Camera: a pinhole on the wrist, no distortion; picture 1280 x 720 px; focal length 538.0 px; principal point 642.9 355.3 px. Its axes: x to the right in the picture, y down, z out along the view. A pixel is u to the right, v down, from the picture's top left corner.
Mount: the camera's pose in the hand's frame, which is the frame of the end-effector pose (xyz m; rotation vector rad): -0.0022 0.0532 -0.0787 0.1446 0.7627 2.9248
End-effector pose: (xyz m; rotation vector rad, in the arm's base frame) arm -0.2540 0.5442 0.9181 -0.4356 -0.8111 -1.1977
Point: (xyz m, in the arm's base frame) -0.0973 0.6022 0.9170
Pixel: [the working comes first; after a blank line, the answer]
In the camera's frame: 0.0338 -0.0632 0.1111

807 49
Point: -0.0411 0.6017 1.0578
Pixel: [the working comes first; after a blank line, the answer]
In the camera's frame: -0.0649 -0.0964 0.2213

485 121
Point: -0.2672 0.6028 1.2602
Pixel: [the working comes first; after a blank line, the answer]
In the camera's frame: -0.1962 0.1574 0.3234

317 617
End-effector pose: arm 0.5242 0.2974 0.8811 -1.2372 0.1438 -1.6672
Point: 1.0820 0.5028 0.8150
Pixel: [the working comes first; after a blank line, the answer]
In the camera's frame: 0.2425 0.0825 0.5878

865 431
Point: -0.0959 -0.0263 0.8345
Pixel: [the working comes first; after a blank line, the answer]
In the camera's frame: -0.2638 -0.0630 -0.5913

behind the camera
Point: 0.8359 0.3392 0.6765
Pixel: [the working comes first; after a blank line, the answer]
In the camera's frame: 0.1977 -0.0838 0.3106

985 210
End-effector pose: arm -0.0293 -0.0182 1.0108 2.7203 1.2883 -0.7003
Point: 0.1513 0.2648 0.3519
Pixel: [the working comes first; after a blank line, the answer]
In the camera's frame: -0.5435 0.2189 0.5312

92 577
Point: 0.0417 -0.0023 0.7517
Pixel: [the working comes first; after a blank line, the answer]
In the camera's frame: -0.1385 0.1005 0.2759

373 551
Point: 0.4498 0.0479 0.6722
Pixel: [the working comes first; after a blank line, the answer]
In the camera's frame: -0.3969 -0.2167 0.3652

58 36
